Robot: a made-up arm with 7 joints.
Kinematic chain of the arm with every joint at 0, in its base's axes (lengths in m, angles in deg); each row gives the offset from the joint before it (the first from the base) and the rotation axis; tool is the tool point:
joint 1: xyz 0 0.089 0 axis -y
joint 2: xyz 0 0.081 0 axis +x
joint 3: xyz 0 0 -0.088 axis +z
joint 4: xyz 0 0 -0.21 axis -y
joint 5: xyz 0 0 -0.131 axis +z
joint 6: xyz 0 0 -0.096 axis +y
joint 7: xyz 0 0 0 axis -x
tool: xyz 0 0 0
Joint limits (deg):
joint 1: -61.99..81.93
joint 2: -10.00..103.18
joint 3: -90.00..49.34
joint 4: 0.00..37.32
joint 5: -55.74..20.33
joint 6: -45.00..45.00
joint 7: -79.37..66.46
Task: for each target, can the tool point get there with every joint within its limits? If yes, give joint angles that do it. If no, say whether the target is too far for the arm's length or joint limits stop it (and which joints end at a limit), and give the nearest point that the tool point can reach.
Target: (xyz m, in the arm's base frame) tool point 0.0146 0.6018 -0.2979
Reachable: yes | joints 1.86 56.66 -67.20 3.24 -34.50 15.90 -28.80
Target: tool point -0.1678 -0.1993 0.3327
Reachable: no: joint limits stop it (at a limit: joint 1, joint 2, joint 3, joint 4) | nearest point -0.3950 -0.0486 -0.2101 | short by 0.607 m
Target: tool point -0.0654 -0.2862 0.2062
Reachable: no: joint limits stop it (at a limit: joint 1, joint 2, joint 3, joint 4) | nearest point -0.3950 -0.0486 -0.2101 | short by 0.582 m
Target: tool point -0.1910 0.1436 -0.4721
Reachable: yes | joints -33.70 -0.37 -12.67 27.73 -0.92 13.38 -5.55
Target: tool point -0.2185 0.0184 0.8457
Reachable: no: too far | nearest point -0.0573 0.6121 0.2218 | short by 0.876 m
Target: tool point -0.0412 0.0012 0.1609
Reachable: no: joint limits stop it (at a limit: joint 1, joint 2, joint 3, joint 4) | nearest point -0.3950 -0.0486 -0.2101 | short by 0.515 m
